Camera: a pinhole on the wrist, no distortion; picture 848 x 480 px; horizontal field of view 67.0 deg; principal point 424.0 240.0 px. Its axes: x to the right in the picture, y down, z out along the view. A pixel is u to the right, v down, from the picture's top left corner.
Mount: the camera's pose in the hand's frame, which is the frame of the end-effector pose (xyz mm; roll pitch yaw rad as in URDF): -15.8 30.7 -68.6 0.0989 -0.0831 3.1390
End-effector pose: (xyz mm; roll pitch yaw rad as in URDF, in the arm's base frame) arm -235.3 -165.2 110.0 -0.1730 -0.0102 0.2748
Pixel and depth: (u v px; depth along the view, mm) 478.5 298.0 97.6
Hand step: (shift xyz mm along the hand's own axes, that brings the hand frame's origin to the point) -15.9 31.5 29.7
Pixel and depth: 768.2 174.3 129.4
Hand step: -74.4 56.8 64.2
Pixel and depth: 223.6 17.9 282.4
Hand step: 95.1 155.7 194.5
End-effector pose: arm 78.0 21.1 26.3 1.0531 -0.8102 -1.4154
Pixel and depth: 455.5 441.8 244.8
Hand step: -7.1 -21.9 182.8
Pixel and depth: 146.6 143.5 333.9
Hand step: 155.7 113.3 245.6
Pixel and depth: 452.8 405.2 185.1
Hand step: -8.5 1.5 120.3
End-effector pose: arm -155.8 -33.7 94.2 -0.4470 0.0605 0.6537
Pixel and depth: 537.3 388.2 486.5
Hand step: -60.6 -33.1 432.1
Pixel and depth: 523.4 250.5 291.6
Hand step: -36.7 54.8 224.8
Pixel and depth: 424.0 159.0 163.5
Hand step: -2.4 67.4 91.5
